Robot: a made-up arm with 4 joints. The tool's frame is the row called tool.
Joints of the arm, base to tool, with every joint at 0 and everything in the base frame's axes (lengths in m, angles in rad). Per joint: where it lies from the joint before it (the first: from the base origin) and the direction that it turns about. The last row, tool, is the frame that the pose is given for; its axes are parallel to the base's.
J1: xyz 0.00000 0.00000 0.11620 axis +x
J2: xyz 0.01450 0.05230 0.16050 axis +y
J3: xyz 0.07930 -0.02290 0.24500 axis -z
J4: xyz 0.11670 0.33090 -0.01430 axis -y
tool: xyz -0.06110 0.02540 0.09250
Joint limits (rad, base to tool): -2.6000..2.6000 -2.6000..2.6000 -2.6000..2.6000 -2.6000..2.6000
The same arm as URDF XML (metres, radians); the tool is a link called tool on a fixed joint. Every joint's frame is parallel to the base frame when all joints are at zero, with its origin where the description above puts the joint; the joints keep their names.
<robot name="arm">
<joint name="tool_fixed" type="fixed"><parent link="link4"/><child link="tool"/><origin xyz="-0.0611 0.0254 0.0925" rpy="0 0 0"/></joint>
<joint name="J4" type="revolute"><parent link="link3"/><child link="link4"/><origin xyz="0.1167 0.3309 -0.0143" rpy="0 0 0"/><axis xyz="0 -1 0"/><limit lower="-2.6" upper="2.6"/></joint>
<joint name="J3" type="revolute"><parent link="link2"/><child link="link3"/><origin xyz="0.0793 -0.0229 0.245" rpy="0 0 0"/><axis xyz="0 0 -1"/><limit lower="-2.6" upper="2.6"/></joint>
<joint name="J2" type="revolute"><parent link="link1"/><child link="link2"/><origin xyz="0.0145 0.0523 0.1605" rpy="0 0 0"/><axis xyz="0 1 0"/><limit lower="-2.6" upper="2.6"/></joint>
<joint name="J1" type="revolute"><parent link="base_link"/><child link="link1"/><origin xyz="0 0 0.1162" rpy="0 0 0"/><axis xyz="1 0 0"/><limit lower="-2.6" upper="2.6"/></joint>
<link name="base_link"/>
<link name="link1"/>
<link name="link2"/>
<link name="link3"/>
<link name="link4"/>
<link name="tool"/>
</robot>

